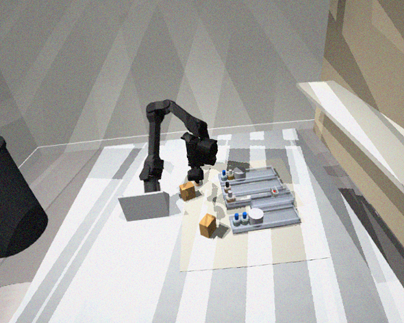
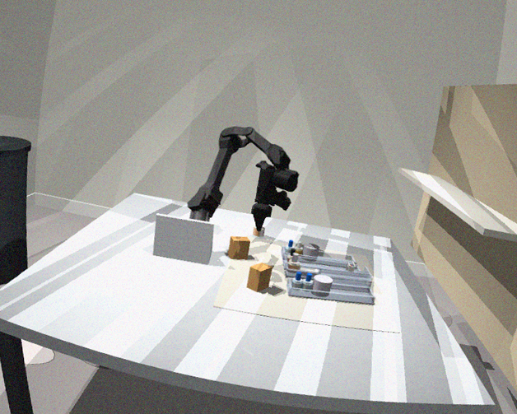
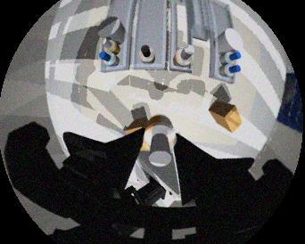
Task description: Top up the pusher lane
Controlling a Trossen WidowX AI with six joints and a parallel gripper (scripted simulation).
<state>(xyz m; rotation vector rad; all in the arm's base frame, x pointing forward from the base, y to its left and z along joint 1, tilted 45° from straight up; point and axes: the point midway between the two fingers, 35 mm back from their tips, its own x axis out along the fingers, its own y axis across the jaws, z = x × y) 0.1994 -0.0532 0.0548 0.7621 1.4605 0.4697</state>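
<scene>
Right now my gripper tip is 27 cm short of the grey lane rack, 11 cm above it and 9 cm to the left of it. From my gripper tip the other things lie so: shelf: 63 cm ahead, 24 cm above, 13 cm to the right.
</scene>
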